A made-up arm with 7 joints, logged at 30 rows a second.
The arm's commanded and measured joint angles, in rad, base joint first. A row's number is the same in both.
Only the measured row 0 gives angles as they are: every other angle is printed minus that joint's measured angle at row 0.
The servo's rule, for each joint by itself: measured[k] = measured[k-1] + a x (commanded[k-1-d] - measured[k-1]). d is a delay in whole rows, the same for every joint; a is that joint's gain. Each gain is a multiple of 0.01, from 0.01 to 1. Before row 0 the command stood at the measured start. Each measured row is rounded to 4 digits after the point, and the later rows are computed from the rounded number. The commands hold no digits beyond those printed.
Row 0, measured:
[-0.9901 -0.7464 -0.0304 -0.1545 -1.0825 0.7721 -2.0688]
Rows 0 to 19, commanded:
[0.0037 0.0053 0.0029 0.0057 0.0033 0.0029 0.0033]
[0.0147 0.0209 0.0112 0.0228 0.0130 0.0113 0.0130]
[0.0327 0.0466 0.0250 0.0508 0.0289 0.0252 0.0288]
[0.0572 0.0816 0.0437 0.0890 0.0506 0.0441 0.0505]
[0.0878 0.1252 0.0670 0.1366 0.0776 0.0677 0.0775]
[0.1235 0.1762 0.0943 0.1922 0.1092 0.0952 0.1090]
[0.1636 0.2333 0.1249 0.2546 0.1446 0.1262 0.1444]
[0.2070 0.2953 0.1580 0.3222 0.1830 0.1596 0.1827]
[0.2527 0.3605 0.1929 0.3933 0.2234 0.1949 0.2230]
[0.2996 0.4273 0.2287 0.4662 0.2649 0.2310 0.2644]
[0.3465 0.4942 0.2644 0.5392 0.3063 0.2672 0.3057]
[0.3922 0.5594 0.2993 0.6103 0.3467 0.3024 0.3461]
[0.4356 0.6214 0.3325 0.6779 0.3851 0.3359 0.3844]
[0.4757 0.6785 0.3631 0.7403 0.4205 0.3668 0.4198]
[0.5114 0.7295 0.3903 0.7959 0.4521 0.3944 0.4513]
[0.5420 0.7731 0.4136 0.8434 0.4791 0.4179 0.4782]
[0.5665 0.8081 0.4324 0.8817 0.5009 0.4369 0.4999]
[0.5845 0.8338 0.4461 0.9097 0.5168 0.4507 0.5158]
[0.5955 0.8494 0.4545 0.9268 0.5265 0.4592 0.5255]
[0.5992 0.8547 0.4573 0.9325 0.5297 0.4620 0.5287]
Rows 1 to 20, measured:
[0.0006 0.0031 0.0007 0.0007 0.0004 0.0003 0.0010]
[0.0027 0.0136 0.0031 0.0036 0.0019 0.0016 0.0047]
[0.0072 0.0331 0.0081 0.0097 0.0051 0.0044 0.0122]
[0.0147 0.0617 0.0163 0.0200 0.0106 0.0092 0.0241]
[0.0257 0.0992 0.0280 0.0352 0.0186 0.0162 0.0407]
[0.0404 0.1446 0.0432 0.0556 0.0295 0.0257 0.0619]
[0.0589 0.1969 0.0620 0.0815 0.0433 0.0378 0.0875]
[0.0811 0.2550 0.0841 0.1128 0.0601 0.0524 0.1170]
[0.1068 0.3172 0.1091 0.1493 0.0797 0.0695 0.1499]
[0.1357 0.3822 0.1366 0.1905 0.1019 0.0889 0.1854]
[0.1673 0.4483 0.1660 0.2358 0.1264 0.1103 0.2227]
[0.2010 0.5138 0.1967 0.2845 0.1528 0.1334 0.2610]
[0.2362 0.5773 0.2279 0.3356 0.1807 0.1577 0.2993]
[0.2721 0.6370 0.2590 0.3882 0.2095 0.1828 0.3367]
[0.3080 0.6916 0.2892 0.4412 0.2386 0.2082 0.3722]
[0.3431 0.7397 0.3178 0.4935 0.2675 0.2334 0.4051]
[0.3766 0.7801 0.3442 0.5440 0.2955 0.2578 0.4345]
[0.4078 0.8118 0.3676 0.5915 0.3221 0.2809 0.4597]
[0.4360 0.8340 0.3876 0.6351 0.3466 0.3023 0.4801]
[0.4605 0.8462 0.4036 0.6738 0.3686 0.3215 0.4952]
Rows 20 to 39, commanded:
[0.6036 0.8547 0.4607 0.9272 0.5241 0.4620 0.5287]
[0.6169 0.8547 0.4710 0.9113 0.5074 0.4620 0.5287]
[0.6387 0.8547 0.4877 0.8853 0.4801 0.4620 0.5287]
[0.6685 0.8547 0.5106 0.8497 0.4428 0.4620 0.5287]
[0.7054 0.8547 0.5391 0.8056 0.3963 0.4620 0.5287]
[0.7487 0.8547 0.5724 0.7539 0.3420 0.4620 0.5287]
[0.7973 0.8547 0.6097 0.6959 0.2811 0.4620 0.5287]
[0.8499 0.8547 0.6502 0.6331 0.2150 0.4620 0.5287]
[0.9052 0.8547 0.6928 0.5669 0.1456 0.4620 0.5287]
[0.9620 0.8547 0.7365 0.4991 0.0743 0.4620 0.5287]
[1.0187 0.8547 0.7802 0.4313 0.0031 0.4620 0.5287]
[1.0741 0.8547 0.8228 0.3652 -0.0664 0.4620 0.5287]
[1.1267 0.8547 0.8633 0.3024 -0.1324 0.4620 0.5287]
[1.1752 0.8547 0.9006 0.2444 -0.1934 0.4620 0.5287]
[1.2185 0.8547 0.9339 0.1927 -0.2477 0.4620 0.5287]
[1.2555 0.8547 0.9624 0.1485 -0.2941 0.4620 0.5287]
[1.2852 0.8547 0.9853 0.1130 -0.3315 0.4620 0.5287]
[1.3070 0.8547 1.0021 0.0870 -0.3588 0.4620 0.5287]
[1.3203 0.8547 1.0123 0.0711 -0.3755 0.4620 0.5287]
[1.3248 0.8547 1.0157 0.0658 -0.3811 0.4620 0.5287]
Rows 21 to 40, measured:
[0.4820 0.8512 0.4167 0.7067 0.3873 0.3384 0.5056]
[0.5022 0.8533 0.4292 0.7333 0.4017 0.3532 0.5128]
[0.5227 0.8541 0.4427 0.7531 0.4111 0.3663 0.5177]
[0.5446 0.8545 0.4583 0.7657 0.4149 0.3778 0.5211]
[0.5687 0.8546 0.4769 0.7709 0.4127 0.3879 0.5235]
[0.5957 0.8547 0.4989 0.7687 0.4042 0.3968 0.5251]
[0.6259 0.8547 0.5244 0.7592 0.3894 0.4046 0.5262]
[0.6595 0.8547 0.5533 0.7428 0.3685 0.4115 0.5270]
[0.6964 0.8547 0.5854 0.7199 0.3418 0.4176 0.5275]
[0.7362 0.8547 0.6202 0.6912 0.3097 0.4229 0.5279]
[0.7786 0.8547 0.6570 0.6574 0.2729 0.4276 0.5281]
[0.8229 0.8547 0.6951 0.6194 0.2322 0.4317 0.5283]
[0.8685 0.8547 0.7338 0.5782 0.1884 0.4353 0.5284]
[0.9145 0.8547 0.7722 0.5348 0.1426 0.4385 0.5285]
[0.9601 0.8547 0.8094 0.4903 0.0958 0.4413 0.5286]
[1.0044 0.8547 0.8446 0.4459 0.0490 0.4438 0.5286]
[1.0465 0.8547 0.8770 0.4026 0.0033 0.4460 0.5286]
[1.0856 0.8547 0.9058 0.3616 -0.0402 0.4479 0.5286]
[1.1208 0.8547 0.9303 0.3238 -0.0804 0.4496 0.5286]
[1.1514 0.8547 0.9499 0.2903 -0.1165 0.4511 0.5286]

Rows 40 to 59, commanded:
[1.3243 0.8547 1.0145 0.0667 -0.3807 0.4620 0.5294]
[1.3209 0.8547 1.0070 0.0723 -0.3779 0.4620 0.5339]
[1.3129 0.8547 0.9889 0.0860 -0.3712 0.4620 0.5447]
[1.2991 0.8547 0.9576 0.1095 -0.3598 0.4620 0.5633]
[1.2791 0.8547 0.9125 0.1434 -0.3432 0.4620 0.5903]
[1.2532 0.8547 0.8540 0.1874 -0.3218 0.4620 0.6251]
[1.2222 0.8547 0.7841 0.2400 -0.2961 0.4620 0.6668]
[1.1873 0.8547 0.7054 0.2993 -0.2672 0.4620 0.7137]
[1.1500 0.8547 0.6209 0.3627 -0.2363 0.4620 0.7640]
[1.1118 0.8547 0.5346 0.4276 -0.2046 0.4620 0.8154]
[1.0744 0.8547 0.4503 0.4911 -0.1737 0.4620 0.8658]
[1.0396 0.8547 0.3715 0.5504 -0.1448 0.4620 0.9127]
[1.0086 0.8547 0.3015 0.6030 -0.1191 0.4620 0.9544]
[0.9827 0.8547 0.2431 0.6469 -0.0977 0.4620 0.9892]
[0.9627 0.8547 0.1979 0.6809 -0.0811 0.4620 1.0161]
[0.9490 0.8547 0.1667 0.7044 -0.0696 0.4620 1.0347]
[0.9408 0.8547 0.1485 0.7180 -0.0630 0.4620 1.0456]
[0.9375 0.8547 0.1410 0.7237 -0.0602 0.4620 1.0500]
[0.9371 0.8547 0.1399 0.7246 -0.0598 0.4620 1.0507]
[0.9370 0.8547 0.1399 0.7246 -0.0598 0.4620 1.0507]
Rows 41 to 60, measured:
[1.1773 0.8547 0.9648 0.2612 -0.1482 0.4524 0.5288]
[1.1988 0.8547 0.9745 0.2366 -0.1758 0.4536 0.5304]
[1.2159 0.8547 0.9778 0.2170 -0.1992 0.4546 0.5348]
[1.2284 0.8547 0.9732 0.2030 -0.2185 0.4555 0.5436]
[1.2360 0.8547 0.9592 0.1953 -0.2335 0.4563 0.5581]
[1.2386 0.8547 0.9350 0.1943 -0.2441 0.4570 0.5789]
[1.2361 0.8547 0.9003 0.2002 -0.2503 0.4576 0.6061]
[1.2288 0.8547 0.8555 0.2131 -0.2523 0.4581 0.6395]
[1.2170 0.8547 0.8015 0.2325 -0.2504 0.4586 0.6781]
[1.2012 0.8547 0.7401 0.2579 -0.2449 0.4590 0.7207]
[1.1822 0.8547 0.6734 0.2882 -0.2364 0.4594 0.7657]
[1.1608 0.8547 0.6040 0.3223 -0.2254 0.4597 0.8113]
[1.1380 0.8547 0.5344 0.3588 -0.2126 0.4600 0.8557]
[1.1147 0.8547 0.4674 0.3963 -0.1988 0.4602 0.8971]
[1.0919 0.8547 0.4054 0.4333 -0.1847 0.4604 0.9340]
[1.0705 0.8547 0.3505 0.4685 -0.1709 0.4606 0.9652]
[1.0510 0.8547 0.3040 0.5009 -0.1580 0.4608 0.9901]
[1.0340 0.8547 0.2665 0.5299 -0.1463 0.4609 1.0087]
[1.0195 0.8547 0.2374 0.5552 -0.1359 0.4610 1.0217]
[1.0071 0.8547 0.2150 0.5772 -0.1268 0.4611 1.0307]

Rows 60 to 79, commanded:
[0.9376 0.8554 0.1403 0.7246 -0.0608 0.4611 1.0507]
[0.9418 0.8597 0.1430 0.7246 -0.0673 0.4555 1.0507]
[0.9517 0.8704 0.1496 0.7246 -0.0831 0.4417 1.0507]
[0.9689 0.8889 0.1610 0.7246 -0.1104 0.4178 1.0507]
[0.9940 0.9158 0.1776 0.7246 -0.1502 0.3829 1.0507]
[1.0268 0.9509 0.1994 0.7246 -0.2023 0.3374 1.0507]
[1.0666 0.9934 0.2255 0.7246 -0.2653 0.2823 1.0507]
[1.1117 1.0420 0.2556 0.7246 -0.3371 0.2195 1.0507]
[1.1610 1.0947 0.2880 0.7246 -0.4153 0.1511 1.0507]
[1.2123 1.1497 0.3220 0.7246 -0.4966 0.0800 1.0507]
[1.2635 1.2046 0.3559 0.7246 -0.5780 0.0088 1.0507]
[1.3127 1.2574 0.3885 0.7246 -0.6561 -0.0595 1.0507]
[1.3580 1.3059 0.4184 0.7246 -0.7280 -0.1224 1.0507]
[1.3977 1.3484 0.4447 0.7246 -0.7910 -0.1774 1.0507]
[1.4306 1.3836 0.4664 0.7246 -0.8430 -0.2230 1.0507]
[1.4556 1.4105 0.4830 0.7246 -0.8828 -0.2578 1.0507]
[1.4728 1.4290 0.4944 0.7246 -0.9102 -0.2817 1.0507]
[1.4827 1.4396 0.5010 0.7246 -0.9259 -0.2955 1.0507]
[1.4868 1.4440 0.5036 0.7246 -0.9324 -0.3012 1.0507]
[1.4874 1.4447 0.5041 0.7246 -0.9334 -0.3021 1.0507]
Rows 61 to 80, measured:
[0.9967 0.8551 0.1978 0.5964 -0.1189 0.4611 1.0369]
[0.9885 0.8578 0.1852 0.6131 -0.1127 0.4604 1.0412]
[0.9830 0.8652 0.1770 0.6276 -0.1091 0.4582 1.0441]
[0.9809 0.8792 0.1733 0.6402 -0.1093 0.4534 1.0461]
[0.9829 0.9008 0.1743 0.6512 -0.1142 0.4449 1.0475]
[0.9895 0.9304 0.1801 0.6607 -0.1248 0.4320 1.0485]
[1.0011 0.9676 0.1905 0.6690 -0.1417 0.4140 1.0492]
[1.0177 1.0115 0.2055 0.6762 -0.1651 0.3907 1.0497]
[1.0392 1.0606 0.2245 0.6825 -0.1951 0.3619 1.0500]
[1.0652 1.1132 0.2469 0.6880 -0.2313 0.3281 1.0502]
[1.0949 1.1671 0.2720 0.6928 -0.2729 0.2898 1.0504]
[1.1276 1.2204 0.2988 0.6969 -0.3189 0.2479 1.0505]
[1.1622 1.2708 0.3263 0.7005 -0.3680 0.2035 1.0506]
[1.1975 1.3166 0.3535 0.7036 -0.4188 0.1578 1.0506]
[1.2325 1.3561 0.3795 0.7063 -0.4697 0.1121 1.0506]
[1.2660 1.3882 0.4033 0.7087 -0.5193 0.0677 1.0506]
[1.2970 1.4123 0.4243 0.7108 -0.5662 0.0258 1.0506]
[1.3249 1.4284 0.4419 0.7126 -0.6094 -0.0128 1.0506]
[1.3492 1.4376 0.4561 0.7142 -0.6482 -0.0474 1.0506]
[1.3699 1.4418 0.4671 0.7156 -0.6824 -0.0780 1.0506]

